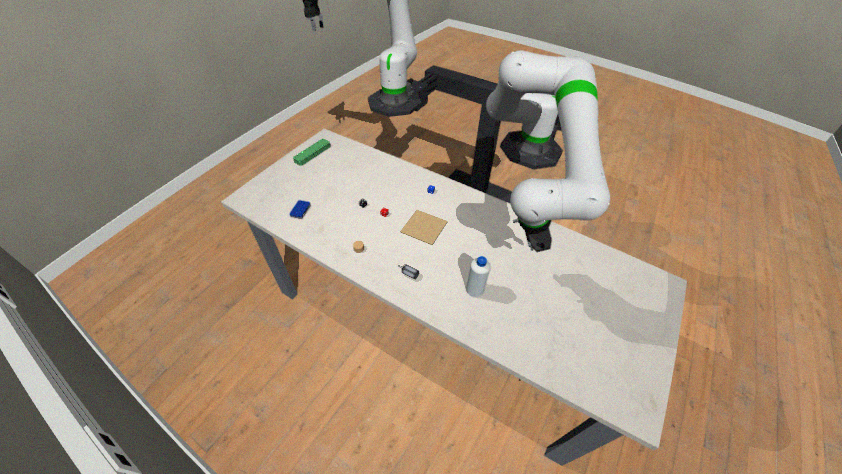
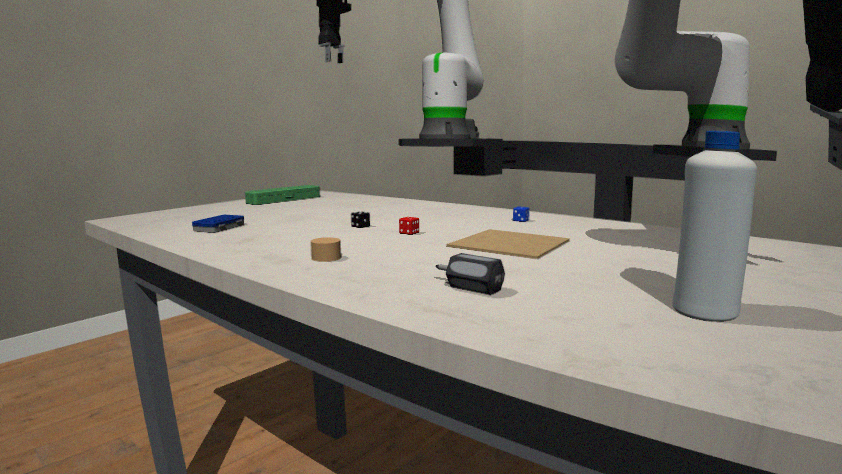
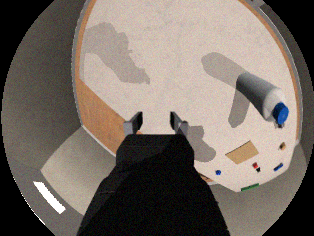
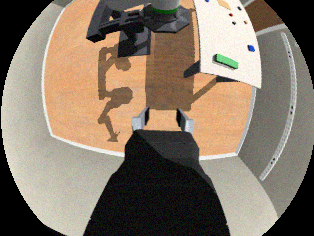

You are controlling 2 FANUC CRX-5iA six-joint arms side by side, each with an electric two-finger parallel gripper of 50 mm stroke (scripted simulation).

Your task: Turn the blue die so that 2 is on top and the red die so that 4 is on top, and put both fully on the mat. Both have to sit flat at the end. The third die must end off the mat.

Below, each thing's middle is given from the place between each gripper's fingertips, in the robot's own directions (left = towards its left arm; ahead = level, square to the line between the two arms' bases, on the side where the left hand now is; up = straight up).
I see my left gripper 16 cm short of the white bottle (image 2: 719, 188), 13 cm to the left of it and 9 cm above it. The rest, counted from my left hand: tan mat (image 2: 533, 246): 44 cm to the right, 17 cm below, 1 cm ahead; dark screwdriver-like tool (image 2: 480, 274): 37 cm to the right, 23 cm ahead, 15 cm below.
Right now the tan mat is 56 cm ahead of my right hand (image 2: 334, 62), 100 cm to the left of it and 44 cm below it. The rest, counted from my right hand: dark screwdriver-like tool 78 cm ahead, 107 cm to the left, 42 cm below.
